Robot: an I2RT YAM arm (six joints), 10 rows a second.
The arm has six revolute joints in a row. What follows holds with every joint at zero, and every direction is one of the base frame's.
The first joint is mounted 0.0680 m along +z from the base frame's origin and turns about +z.
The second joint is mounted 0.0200 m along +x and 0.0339 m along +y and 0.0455 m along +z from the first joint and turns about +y.
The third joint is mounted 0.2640 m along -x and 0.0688 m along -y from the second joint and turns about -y.
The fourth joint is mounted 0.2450 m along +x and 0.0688 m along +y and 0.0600 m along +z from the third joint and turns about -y.
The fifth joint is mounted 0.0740 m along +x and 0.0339 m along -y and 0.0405 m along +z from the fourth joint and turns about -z.
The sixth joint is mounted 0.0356 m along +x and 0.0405 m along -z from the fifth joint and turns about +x.
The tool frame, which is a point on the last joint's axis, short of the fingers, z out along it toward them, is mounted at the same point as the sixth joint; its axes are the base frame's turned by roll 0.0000, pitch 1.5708 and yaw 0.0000 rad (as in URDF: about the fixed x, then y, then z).
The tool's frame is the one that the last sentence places.
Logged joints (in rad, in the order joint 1, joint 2, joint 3, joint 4, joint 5, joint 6), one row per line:
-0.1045, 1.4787, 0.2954, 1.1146, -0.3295, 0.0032
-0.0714, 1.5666, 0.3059, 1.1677, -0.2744, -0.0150
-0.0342, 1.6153, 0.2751, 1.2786, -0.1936, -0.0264
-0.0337, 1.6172, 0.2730, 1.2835, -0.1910, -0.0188
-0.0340, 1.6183, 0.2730, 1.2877, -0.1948, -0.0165
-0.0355, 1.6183, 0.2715, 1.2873, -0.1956, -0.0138
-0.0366, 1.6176, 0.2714, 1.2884, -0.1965, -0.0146
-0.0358, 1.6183, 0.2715, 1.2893, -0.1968, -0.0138
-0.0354, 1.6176, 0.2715, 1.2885, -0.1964, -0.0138
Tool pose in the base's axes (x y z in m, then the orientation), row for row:
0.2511, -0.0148, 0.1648, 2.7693, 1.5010, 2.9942
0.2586, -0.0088, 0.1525, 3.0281, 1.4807, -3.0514
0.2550, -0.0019, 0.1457, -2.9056, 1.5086, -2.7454
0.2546, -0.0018, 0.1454, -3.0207, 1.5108, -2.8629
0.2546, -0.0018, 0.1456, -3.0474, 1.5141, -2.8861
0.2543, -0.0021, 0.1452, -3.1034, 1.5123, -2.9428
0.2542, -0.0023, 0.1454, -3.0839, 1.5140, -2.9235
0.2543, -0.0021, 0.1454, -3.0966, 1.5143, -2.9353
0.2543, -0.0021, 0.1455, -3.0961, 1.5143, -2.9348
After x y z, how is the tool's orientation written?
As angles about the fixed x, y, z axes (roll, pitch, yaw), in radians.
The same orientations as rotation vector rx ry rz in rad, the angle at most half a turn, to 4 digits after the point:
-0.1639, 1.6310, 0.1924
-0.1610, 1.6550, 0.1626
-0.1421, 1.6262, 0.1115
-0.1343, 1.6261, 0.1154
-0.1354, 1.6229, 0.1198
-0.1326, 1.6252, 0.1216
-0.1331, 1.6234, 0.1207
-0.1332, 1.6232, 0.1220
-0.1332, 1.6232, 0.1220

